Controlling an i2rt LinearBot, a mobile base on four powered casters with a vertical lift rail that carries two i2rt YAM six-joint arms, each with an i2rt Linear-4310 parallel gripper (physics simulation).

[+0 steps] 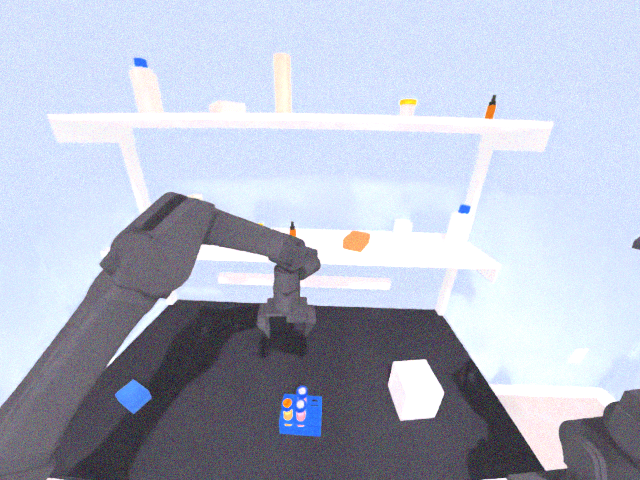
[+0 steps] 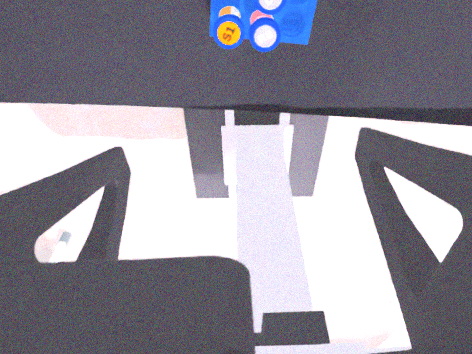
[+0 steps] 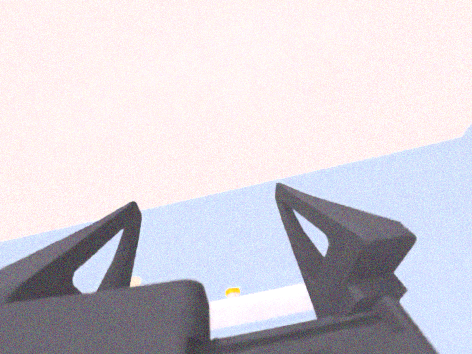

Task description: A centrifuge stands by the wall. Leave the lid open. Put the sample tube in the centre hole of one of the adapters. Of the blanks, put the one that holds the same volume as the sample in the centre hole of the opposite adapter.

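Places are measured from the left arm's base along level axes (x ahead, y left, z up), in metres.
Pixels of known places: left gripper, between the fingertips: (image 1: 287, 335) (image 2: 240, 149); right gripper, between the fingertips: (image 3: 208, 198).
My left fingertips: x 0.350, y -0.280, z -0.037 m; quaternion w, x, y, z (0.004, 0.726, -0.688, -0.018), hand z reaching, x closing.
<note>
Ahead of a thing's pixels: the offset from my left fingertips to its top centre. "*": to the spot under its first point. Level surfaces: height alone.
The sample tube {dx -0.026, dy +0.010, dz -0.246 m} (image 1: 287, 403) (image 2: 228, 33), with an orange-yellow cap marked S1, stands in the blue rack {dx -0.010, dy -0.032, dz -0.308 m} (image 1: 314, 426) (image 2: 300, 36). Two blanks with white, blue-rimmed caps stand there too: the nearer blank {dx -0.030, dy -0.030, dz -0.246 m} (image 1: 300, 405) (image 2: 264, 35) beside the sample, the farther blank {dx +0.010, dy -0.034, dz -0.246 m} (image 1: 301, 391) (image 2: 270, 3) behind it. Their fill levels are too small to compare. My left gripper (image 1: 282, 353) (image 2: 240, 149) is open and empty, pointing down above the table beyond the rack. My right gripper (image 3: 208, 199) is open and empty, facing the wall. I cannot make out a centrifuge or adapters.
On the dark table {dz -0.368 m} (image 1: 232, 403), a blue block {dx +0.064, dy +0.560, dz -0.328 m} (image 1: 133, 396) lies at the left and a white box {dx +0.036, dy -0.418, dz -0.238 m} (image 1: 415, 390) stands at the right. Behind it are a lower shelf {dz +0.089 m} (image 1: 408, 253) with an orange block {* dx +0.336, dy -0.239, dz +0.129 m} (image 1: 356, 240) and an upper shelf (image 1: 341, 121) with bottles.
</note>
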